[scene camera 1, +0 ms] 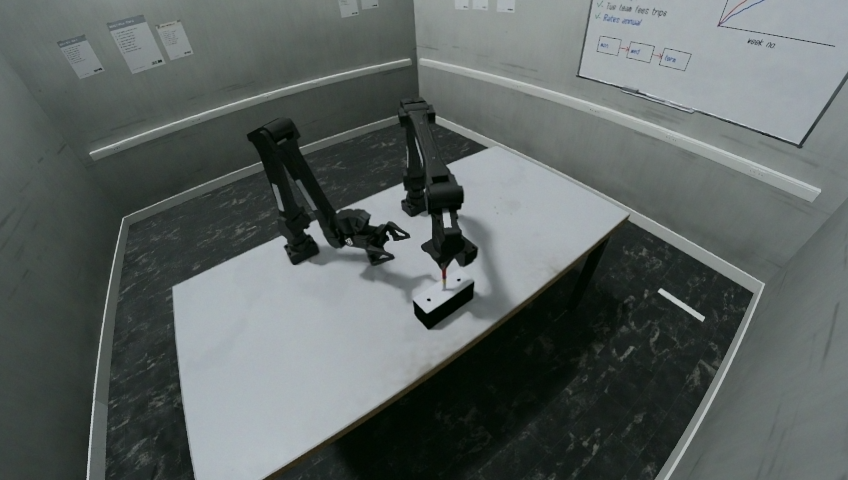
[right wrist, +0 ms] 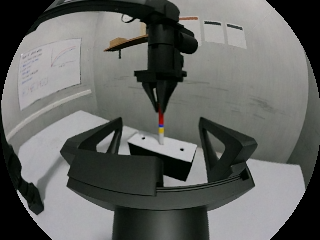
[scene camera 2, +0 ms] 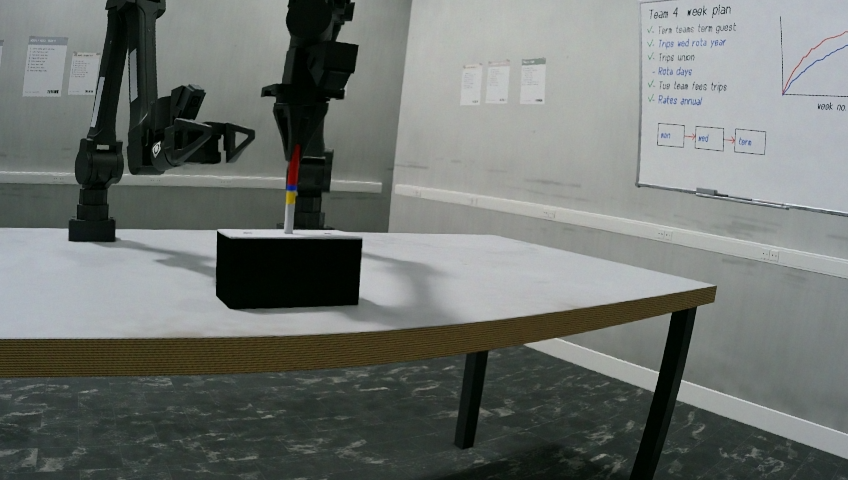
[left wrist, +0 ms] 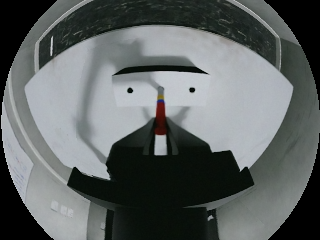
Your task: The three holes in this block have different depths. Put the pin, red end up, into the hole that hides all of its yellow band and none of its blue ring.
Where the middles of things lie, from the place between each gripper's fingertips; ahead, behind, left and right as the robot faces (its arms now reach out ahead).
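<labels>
From my left hand (scene camera 2: 293, 161): the block (scene camera 2: 255, 269) 140 mm below, the pin (scene camera 2: 293, 167) 40 mm below. By its middle, the pin is nearer to my left hand than to my right hand.
From my right hand (scene camera 2: 233, 132): the pin 70 mm below, 120 mm ahead and 80 mm to the left; the block 170 mm below, 120 mm ahead and 80 mm to the left. By its middle, the block is nearer to my left hand than to my right hand.
</labels>
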